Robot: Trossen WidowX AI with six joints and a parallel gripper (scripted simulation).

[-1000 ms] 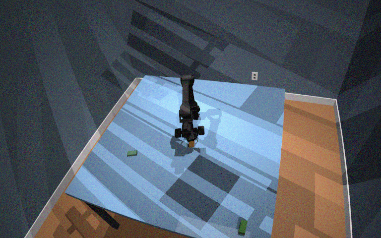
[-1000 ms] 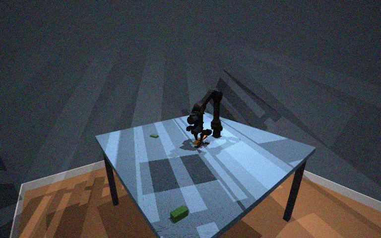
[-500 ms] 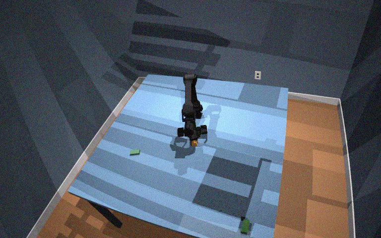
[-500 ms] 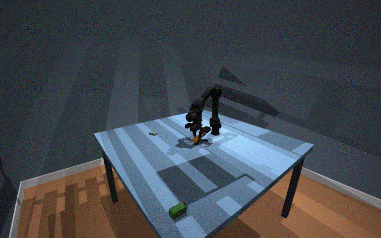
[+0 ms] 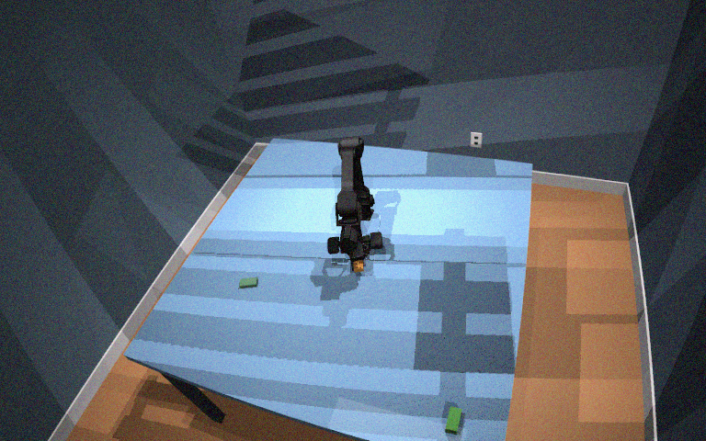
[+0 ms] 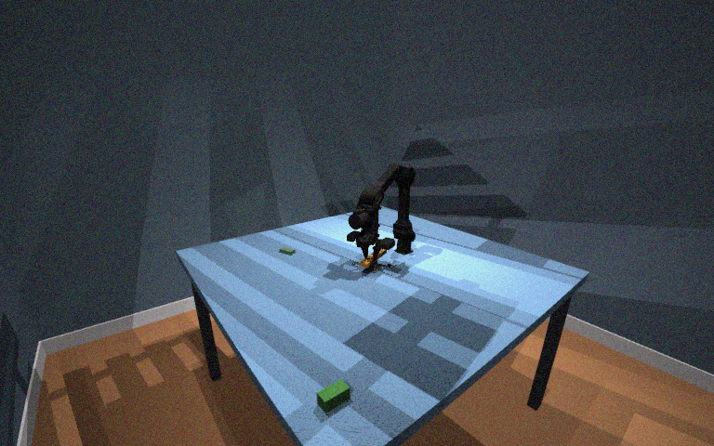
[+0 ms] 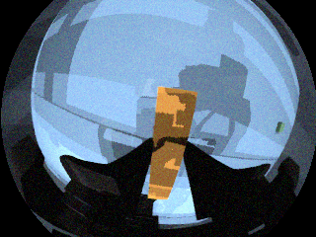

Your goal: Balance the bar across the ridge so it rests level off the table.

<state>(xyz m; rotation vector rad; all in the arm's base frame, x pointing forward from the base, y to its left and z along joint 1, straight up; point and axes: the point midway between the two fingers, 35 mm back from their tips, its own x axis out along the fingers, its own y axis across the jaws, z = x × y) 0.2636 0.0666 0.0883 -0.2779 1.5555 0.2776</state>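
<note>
Now: the orange bar 3 cm behind my gripper tip and 1 cm to the right of it. Also, from my gripper tip: flat light green block 38 cm to the right, 17 cm ahead, 5 cm below; then darker green block 48 cm ahead, 43 cm to the left, 4 cm below.
</note>
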